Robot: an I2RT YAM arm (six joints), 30 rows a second.
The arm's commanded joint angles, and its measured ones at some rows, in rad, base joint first. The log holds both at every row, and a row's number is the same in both.
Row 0, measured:
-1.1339, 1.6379, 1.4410, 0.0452, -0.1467, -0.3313
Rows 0 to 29, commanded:
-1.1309, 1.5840, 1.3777, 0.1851, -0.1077, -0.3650
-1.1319, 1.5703, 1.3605, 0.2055, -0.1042, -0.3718
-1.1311, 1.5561, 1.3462, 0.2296, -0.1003, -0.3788
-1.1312, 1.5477, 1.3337, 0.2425, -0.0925, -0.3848
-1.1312, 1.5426, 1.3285, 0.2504, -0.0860, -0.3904
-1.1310, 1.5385, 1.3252, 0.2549, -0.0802, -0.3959
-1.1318, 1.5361, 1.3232, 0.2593, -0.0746, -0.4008
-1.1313, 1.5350, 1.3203, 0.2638, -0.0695, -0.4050
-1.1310, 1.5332, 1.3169, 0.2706, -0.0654, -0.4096
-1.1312, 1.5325, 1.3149, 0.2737, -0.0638, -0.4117
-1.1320, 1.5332, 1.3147, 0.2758, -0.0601, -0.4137
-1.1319, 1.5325, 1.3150, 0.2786, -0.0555, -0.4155
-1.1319, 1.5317, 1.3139, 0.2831, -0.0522, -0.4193
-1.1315, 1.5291, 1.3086, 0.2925, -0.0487, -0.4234
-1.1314, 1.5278, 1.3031, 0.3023, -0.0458, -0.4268
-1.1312, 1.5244, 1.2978, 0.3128, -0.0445, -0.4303
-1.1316, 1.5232, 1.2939, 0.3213, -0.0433, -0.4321
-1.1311, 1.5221, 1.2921, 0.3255, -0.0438, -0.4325
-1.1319, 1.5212, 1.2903, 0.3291, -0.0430, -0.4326
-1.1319, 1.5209, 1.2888, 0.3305, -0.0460, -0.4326
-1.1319, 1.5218, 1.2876, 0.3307, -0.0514, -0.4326
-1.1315, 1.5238, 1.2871, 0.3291, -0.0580, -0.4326
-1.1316, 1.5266, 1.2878, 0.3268, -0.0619, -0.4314
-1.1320, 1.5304, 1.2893, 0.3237, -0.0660, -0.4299
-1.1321, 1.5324, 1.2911, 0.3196, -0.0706, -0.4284
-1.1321, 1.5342, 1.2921, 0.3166, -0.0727, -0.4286
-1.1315, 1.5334, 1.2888, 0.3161, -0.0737, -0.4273
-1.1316, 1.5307, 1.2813, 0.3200, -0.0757, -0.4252
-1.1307, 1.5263, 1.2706, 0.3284, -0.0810, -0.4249
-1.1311, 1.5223, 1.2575, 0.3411, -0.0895, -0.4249
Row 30, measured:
-1.1339, 1.5475, 1.2930, 0.2665, -0.0681, -0.4229
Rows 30 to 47, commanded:
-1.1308, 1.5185, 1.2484, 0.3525, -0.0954, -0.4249
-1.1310, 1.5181, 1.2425, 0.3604, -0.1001, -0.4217
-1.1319, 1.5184, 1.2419, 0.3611, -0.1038, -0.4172
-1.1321, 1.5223, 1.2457, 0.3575, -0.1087, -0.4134
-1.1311, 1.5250, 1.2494, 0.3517, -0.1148, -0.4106
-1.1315, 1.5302, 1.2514, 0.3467, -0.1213, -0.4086
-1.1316, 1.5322, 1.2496, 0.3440, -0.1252, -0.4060
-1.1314, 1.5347, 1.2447, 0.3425, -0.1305, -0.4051
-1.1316, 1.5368, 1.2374, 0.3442, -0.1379, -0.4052
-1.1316, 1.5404, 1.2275, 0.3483, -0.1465, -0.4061
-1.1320, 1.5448, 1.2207, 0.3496, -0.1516, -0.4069
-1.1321, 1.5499, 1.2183, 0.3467, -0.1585, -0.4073
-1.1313, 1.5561, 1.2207, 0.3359, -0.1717, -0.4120
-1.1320, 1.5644, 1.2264, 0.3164, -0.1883, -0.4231
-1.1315, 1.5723, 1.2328, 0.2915, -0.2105, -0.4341
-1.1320, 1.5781, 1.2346, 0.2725, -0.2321, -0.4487
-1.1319, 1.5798, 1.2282, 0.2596, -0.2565, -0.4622
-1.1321, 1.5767, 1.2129, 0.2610, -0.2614, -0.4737
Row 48, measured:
-1.1339, 1.5623, 1.2316, 0.2783, -0.1787, -0.4332
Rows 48 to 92, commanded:
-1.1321, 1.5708, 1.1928, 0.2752, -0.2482, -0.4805
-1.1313, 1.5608, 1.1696, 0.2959, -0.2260, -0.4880
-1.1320, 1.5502, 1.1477, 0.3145, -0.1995, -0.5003
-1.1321, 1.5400, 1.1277, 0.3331, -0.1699, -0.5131
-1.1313, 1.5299, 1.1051, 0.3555, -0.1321, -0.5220
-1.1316, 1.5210, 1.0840, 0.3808, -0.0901, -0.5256
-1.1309, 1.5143, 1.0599, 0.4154, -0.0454, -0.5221
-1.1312, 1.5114, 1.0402, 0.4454, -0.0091, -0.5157
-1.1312, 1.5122, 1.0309, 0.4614, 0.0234, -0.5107
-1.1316, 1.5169, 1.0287, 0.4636, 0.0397, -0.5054
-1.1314, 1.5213, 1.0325, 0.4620, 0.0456, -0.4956
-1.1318, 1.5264, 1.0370, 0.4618, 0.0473, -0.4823
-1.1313, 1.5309, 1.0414, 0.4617, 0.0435, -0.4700
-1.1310, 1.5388, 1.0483, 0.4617, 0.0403, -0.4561
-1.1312, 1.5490, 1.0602, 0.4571, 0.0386, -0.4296
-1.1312, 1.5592, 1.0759, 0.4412, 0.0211, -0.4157
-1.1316, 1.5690, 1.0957, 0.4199, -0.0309, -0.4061
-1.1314, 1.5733, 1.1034, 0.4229, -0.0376, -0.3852
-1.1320, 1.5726, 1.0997, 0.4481, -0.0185, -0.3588
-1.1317, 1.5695, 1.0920, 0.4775, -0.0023, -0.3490
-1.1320, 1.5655, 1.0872, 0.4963, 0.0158, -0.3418
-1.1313, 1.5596, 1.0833, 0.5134, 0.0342, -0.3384
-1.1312, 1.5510, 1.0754, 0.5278, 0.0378, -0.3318
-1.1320, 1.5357, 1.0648, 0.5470, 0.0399, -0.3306
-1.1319, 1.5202, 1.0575, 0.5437, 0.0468, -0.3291
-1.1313, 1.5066, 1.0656, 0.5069, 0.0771, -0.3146
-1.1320, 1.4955, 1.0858, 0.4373, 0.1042, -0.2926
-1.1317, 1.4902, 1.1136, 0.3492, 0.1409, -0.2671
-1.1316, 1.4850, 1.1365, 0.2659, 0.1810, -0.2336
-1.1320, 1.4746, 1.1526, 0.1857, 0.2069, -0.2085
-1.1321, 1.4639, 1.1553, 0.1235, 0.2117, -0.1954
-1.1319, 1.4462, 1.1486, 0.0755, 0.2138, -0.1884
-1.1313, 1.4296, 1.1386, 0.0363, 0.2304, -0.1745
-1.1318, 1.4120, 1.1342, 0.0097, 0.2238, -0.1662
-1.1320, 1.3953, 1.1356, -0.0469, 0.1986, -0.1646
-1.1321, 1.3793, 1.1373, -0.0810, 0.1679, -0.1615
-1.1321, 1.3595, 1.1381, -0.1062, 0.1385, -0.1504
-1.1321, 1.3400, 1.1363, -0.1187, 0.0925, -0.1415
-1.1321, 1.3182, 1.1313, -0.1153, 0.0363, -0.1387
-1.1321, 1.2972, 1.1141, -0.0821, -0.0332, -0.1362
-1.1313, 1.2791, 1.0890, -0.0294, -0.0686, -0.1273
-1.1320, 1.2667, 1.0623, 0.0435, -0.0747, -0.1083
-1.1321, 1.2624, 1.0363, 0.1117, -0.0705, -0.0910
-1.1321, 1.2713, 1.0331, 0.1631, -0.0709, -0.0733
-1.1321, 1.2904, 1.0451, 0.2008, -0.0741, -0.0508
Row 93, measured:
-1.1339, 1.2781, 1.0679, 0.0086, 0.0078, -0.1394
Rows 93 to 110, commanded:
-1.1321, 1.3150, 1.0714, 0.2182, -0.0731, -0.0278
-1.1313, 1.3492, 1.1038, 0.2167, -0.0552, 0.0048
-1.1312, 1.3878, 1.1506, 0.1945, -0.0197, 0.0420
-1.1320, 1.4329, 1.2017, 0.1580, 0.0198, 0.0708
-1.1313, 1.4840, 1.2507, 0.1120, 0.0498, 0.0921
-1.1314, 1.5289, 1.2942, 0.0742, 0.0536, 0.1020
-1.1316, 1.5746, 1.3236, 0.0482, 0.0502, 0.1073
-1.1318, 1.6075, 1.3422, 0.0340, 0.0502, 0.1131
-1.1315, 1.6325, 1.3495, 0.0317, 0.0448, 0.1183
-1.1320, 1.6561, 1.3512, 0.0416, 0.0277, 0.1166
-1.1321, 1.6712, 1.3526, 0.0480, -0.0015, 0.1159
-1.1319, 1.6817, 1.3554, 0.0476, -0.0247, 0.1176
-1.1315, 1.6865, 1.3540, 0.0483, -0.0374, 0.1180
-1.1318, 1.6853, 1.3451, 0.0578, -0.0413, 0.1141
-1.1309, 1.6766, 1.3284, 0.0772, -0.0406, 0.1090
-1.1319, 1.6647, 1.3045, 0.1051, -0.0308, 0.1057
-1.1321, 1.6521, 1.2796, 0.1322, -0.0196, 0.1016
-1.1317, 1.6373, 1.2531, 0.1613, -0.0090, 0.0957
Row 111, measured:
-1.1339, 1.7008, 1.3125, 0.0387, -0.0151, 0.0887
